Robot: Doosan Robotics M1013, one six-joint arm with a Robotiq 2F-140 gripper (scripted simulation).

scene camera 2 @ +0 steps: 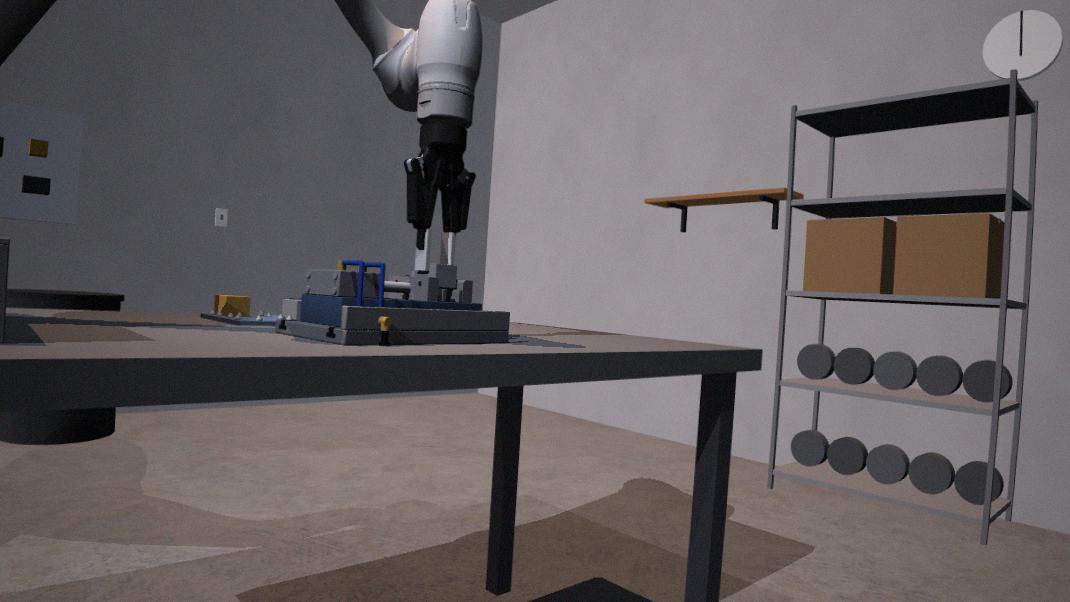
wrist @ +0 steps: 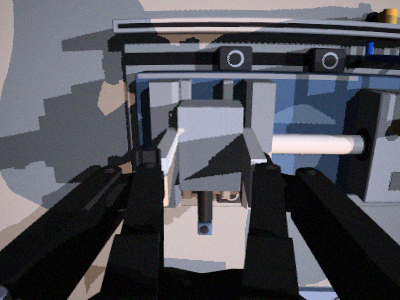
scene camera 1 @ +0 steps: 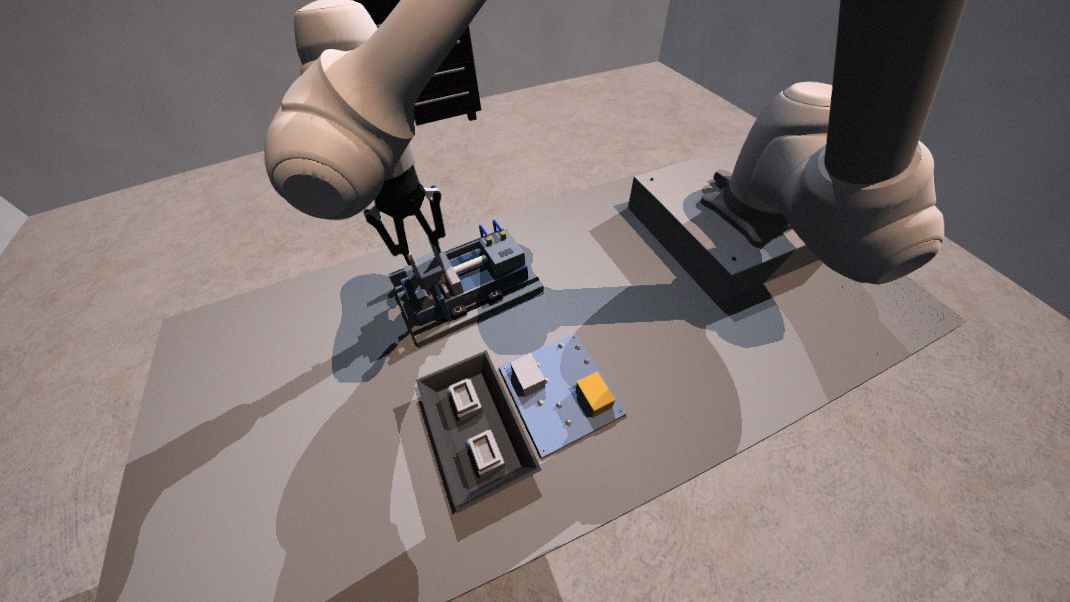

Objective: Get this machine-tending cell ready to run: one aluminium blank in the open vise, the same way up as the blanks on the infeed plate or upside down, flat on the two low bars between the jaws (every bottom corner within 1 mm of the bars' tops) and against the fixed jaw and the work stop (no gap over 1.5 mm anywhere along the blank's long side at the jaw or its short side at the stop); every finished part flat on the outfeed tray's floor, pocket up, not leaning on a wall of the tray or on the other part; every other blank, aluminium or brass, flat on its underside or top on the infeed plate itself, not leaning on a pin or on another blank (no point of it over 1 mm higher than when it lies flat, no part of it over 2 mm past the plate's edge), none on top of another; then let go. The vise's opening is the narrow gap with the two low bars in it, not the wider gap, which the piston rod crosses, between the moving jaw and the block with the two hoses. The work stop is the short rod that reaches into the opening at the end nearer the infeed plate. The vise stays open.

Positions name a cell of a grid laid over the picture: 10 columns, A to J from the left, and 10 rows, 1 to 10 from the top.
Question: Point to an aluminium blank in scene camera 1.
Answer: E7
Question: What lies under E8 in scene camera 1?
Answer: A finished part.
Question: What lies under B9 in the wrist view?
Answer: My gripper.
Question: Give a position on a vise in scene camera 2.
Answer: C6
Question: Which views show my gripper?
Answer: Scene camera 2, the wrist view and scene camera 1: all of them.
